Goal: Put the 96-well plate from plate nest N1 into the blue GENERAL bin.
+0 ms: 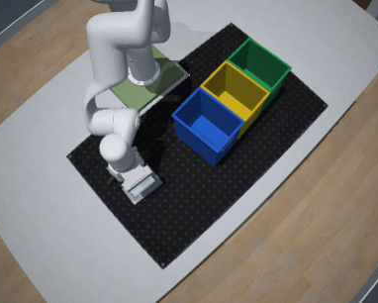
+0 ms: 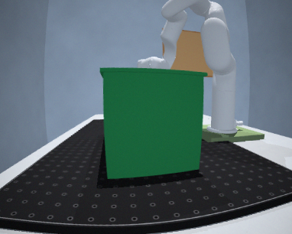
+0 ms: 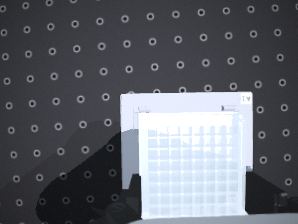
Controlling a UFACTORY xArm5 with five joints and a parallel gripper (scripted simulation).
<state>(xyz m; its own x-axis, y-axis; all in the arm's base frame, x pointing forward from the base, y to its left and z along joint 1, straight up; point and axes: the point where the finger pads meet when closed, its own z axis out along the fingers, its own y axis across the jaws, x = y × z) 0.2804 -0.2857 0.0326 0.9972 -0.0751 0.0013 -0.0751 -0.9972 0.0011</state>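
My hand is 3 cm above the plate nest N1. From my hand the other things lie so: blue bin (7 cm ahead, 27 cm to the left, 5 cm above); yellow bin (6 cm ahead, 40 cm to the left, 5 cm above); 96-well plate (1 cm below).
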